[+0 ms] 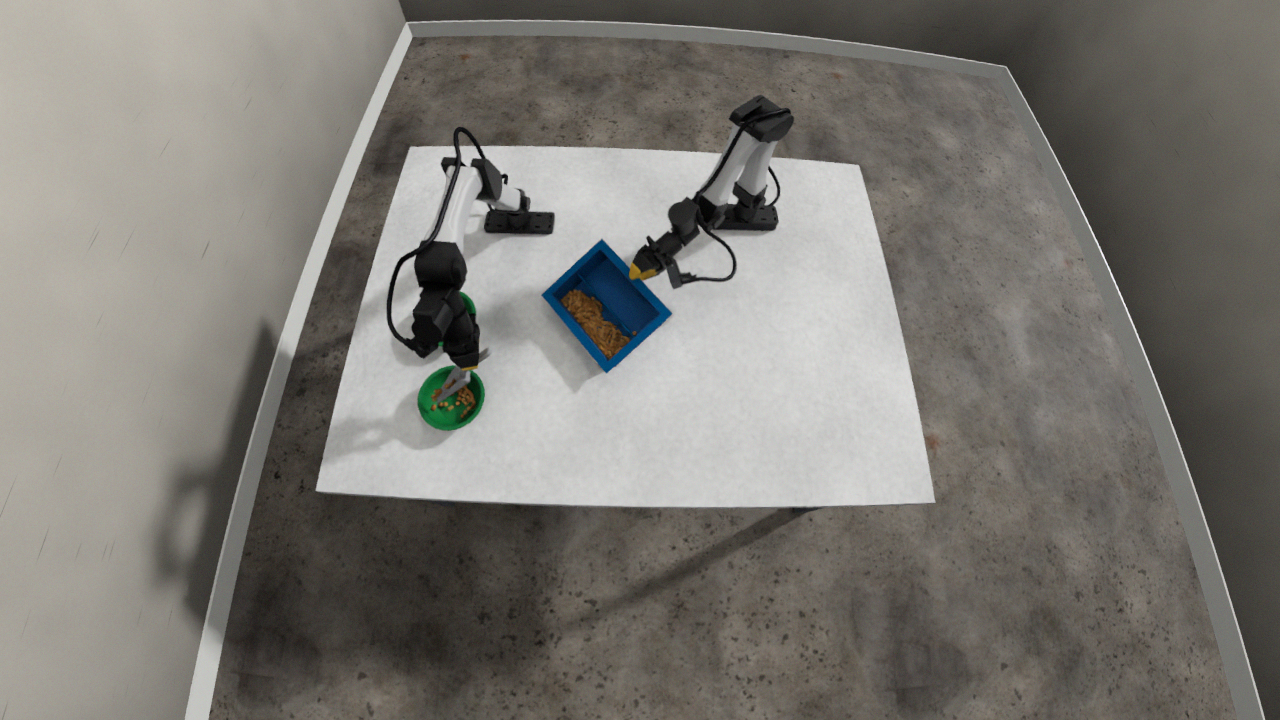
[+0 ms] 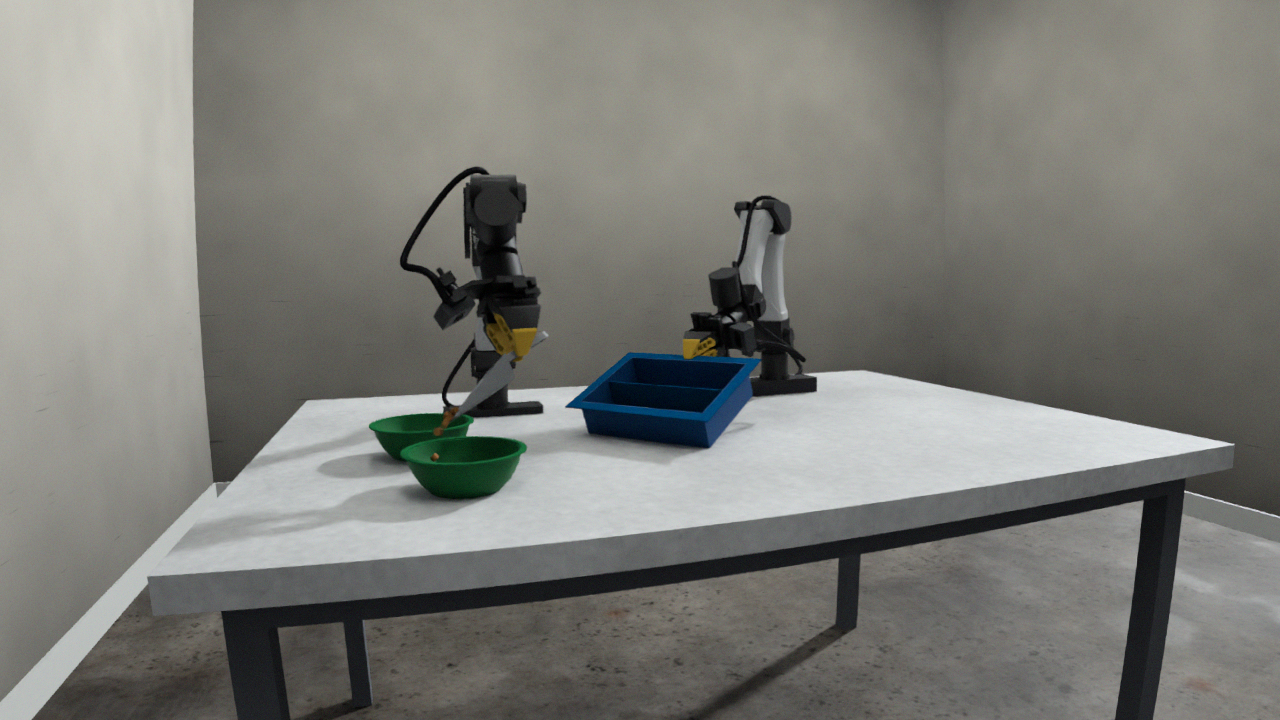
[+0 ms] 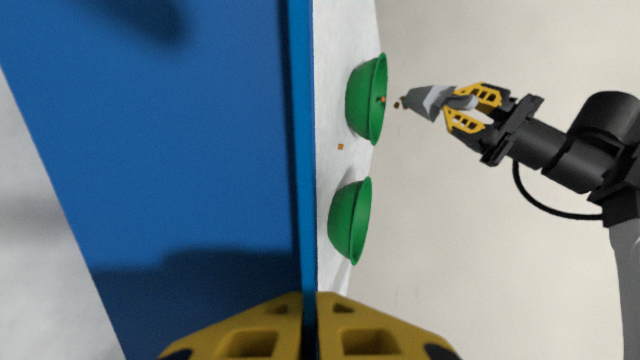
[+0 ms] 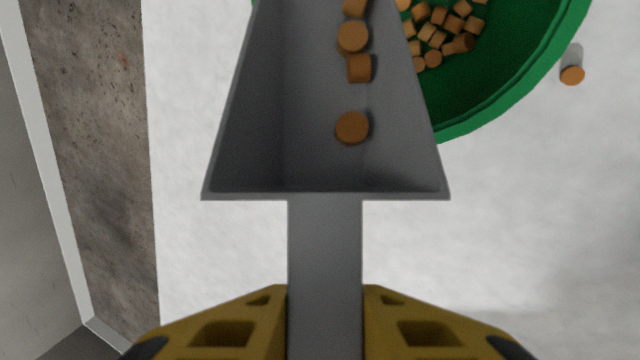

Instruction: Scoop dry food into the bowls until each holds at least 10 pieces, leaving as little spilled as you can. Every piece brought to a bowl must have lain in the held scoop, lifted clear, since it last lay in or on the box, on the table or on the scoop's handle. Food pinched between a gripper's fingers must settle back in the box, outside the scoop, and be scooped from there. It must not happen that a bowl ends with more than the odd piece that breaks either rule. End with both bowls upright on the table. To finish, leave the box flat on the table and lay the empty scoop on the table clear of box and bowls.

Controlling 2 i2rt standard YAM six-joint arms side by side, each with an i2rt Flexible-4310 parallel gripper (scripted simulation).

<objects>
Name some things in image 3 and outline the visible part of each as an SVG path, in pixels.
My left gripper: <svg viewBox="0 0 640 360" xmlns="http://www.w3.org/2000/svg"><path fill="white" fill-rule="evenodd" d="M315 292L318 360L463 360L452 345L438 334L332 291ZM303 291L288 292L183 337L169 345L156 360L306 360Z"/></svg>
My right gripper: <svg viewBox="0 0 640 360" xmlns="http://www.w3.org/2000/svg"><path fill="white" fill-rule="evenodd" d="M453 91L452 96L472 94L477 97L479 102L474 109L498 122L498 126L495 129L448 106L443 106L447 132L466 146L474 144L477 148L482 147L479 151L479 154L482 155L479 162L490 168L498 166L503 158L507 156L537 171L555 156L566 140L567 134L533 118L544 102L544 98L528 93L527 96L524 96L516 104L518 98L509 97L511 94L509 89L484 82L478 82Z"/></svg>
A grey scoop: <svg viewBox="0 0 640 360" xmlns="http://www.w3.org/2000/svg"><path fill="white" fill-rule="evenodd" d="M401 103L403 106L434 123L444 105L456 111L471 111L476 107L479 100L472 94L451 96L457 86L431 85L411 88Z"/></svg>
A blue box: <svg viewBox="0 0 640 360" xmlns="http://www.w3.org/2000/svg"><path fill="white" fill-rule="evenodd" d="M0 0L0 68L56 193L125 359L156 360L170 344L183 337L288 292L303 291L306 360L318 360L315 293L318 291L313 0Z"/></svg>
A green bowl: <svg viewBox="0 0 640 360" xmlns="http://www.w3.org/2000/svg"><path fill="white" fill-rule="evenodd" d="M369 176L365 177L364 181L352 182L337 191L332 199L328 214L328 238L342 256L351 260L353 266L357 265L361 257L368 231L372 202L372 182Z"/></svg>
</objects>
